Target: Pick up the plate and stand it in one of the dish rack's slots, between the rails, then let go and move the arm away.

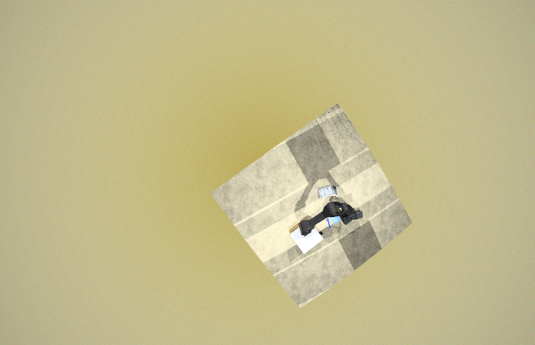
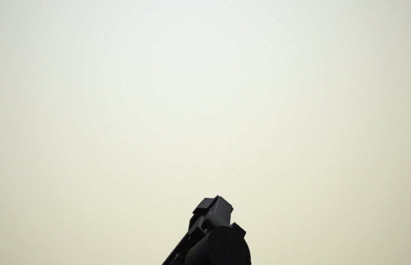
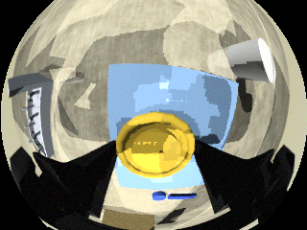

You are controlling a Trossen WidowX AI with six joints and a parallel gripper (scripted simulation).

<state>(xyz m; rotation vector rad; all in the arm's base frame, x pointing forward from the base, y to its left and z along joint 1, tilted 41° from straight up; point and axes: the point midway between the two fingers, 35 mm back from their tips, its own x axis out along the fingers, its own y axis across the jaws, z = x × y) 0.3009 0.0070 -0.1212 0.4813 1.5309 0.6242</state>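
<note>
Right now my gripper tip is 20 mm to the left of the light blue mat. The rest, counted from my gripper tip: yellow plate: 10 mm above; then blue spoon: 110 mm behind, 40 mm to the right; then white cylinder: 100 mm ahead, 90 mm to the right, 20 mm above.
</note>
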